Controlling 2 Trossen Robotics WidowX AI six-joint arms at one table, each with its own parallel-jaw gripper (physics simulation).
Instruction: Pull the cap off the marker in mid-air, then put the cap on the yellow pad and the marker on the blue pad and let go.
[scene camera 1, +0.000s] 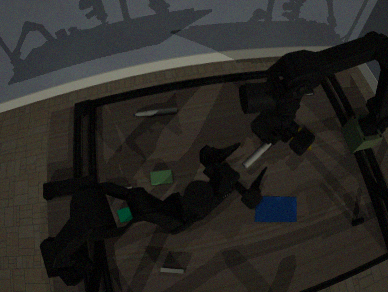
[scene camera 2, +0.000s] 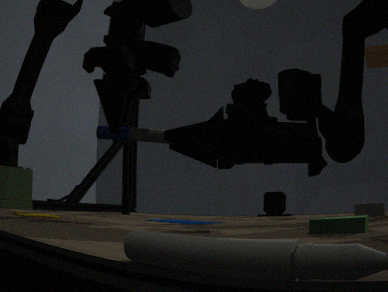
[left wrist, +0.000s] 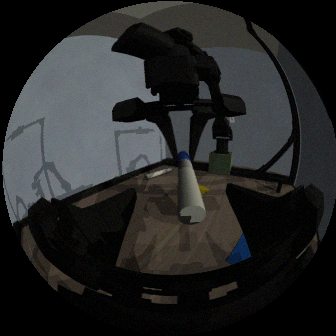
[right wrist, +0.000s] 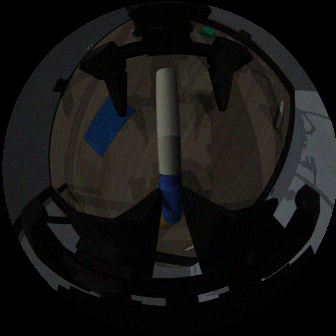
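Pixels of known places: left gripper, fingertip midpoint: (scene camera 1: 253, 155) (scene camera 2: 166, 140) (left wrist: 181, 191) (right wrist: 173, 109); right gripper, fingertip midpoint: (scene camera 2: 116, 134) (left wrist: 183, 161) (right wrist: 170, 191); left arm's base at its link origin: (scene camera 1: 66, 261); right arm's base at its link origin: (scene camera 1: 367, 127) (scene camera 2: 6, 167) (left wrist: 221, 152).
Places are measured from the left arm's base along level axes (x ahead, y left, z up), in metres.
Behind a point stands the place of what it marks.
Observation:
The marker's white body (scene camera 1: 257, 155) @(x 0.539, y -0.190, z 0.076 m) (scene camera 2: 147, 134) @(x 0.566, y -0.180, z 0.071 m) (left wrist: 189, 187) @(x 0.519, y -0.182, z 0.076 m) (right wrist: 168, 120) @(x 0.550, y -0.186, z 0.079 m) is held level in mid-air, with its blue cap (scene camera 2: 111, 132) (left wrist: 184, 156) @(x 0.595, y -0.193, z 0.083 m) (right wrist: 171, 200) @(x 0.612, y -0.194, z 0.084 m) on one end. My right gripper (right wrist: 170, 191) @(x 0.610, y -0.195, z 0.072 m) is shut on the cap; its fingertips are hidden in scene camera 1. My left gripper (scene camera 1: 252, 157) @(x 0.539, y -0.180, z 0.063 m) (left wrist: 181, 191) @(x 0.539, y -0.180, z 0.063 m) is open, its fingers apart on either side of the marker's free end, with a gap to each. The blue pad (scene camera 1: 276, 209) @(x 0.507, y -0.320, z -0.053 m) (scene camera 2: 185, 221) @(x 0.503, y -0.320, z -0.053 m) (left wrist: 240, 250) @(x 0.507, y -0.279, z -0.053 m) (right wrist: 105, 127) @(x 0.517, y -0.317, z -0.053 m) lies on the table. The yellow pad (scene camera 2: 36, 215) @(x 0.750, y -0.238, z -0.053 m) (left wrist: 203, 189) @(x 0.742, y -0.285, z -0.053 m) is mostly hidden under my right arm in scene camera 1.
A green block (scene camera 1: 161, 177) @(x 0.369, y -0.013, z -0.039 m) (scene camera 2: 339, 225) @(x 0.380, y 0.004, z -0.046 m) and a teal block (scene camera 1: 124, 215) @(x 0.217, y -0.013, z -0.039 m) (right wrist: 207, 31) @(x 0.242, y -0.021, z -0.039 m) are near my left arm. A white pen-shaped object (scene camera 1: 156, 112) @(x 0.511, y 0.147, z -0.037 m) (scene camera 2: 210, 250) @(x 0.527, y 0.151, z -0.040 m) lies at the upper left. A pale block (scene camera 1: 172, 270) @(x 0.193, y -0.213, z -0.032 m) is near the bottom. A green box (scene camera 1: 361, 135) @(x 0.853, y -0.424, z 0.035 m) (left wrist: 220, 163) @(x 0.862, y -0.406, z -0.006 m) is by the right frame rail.

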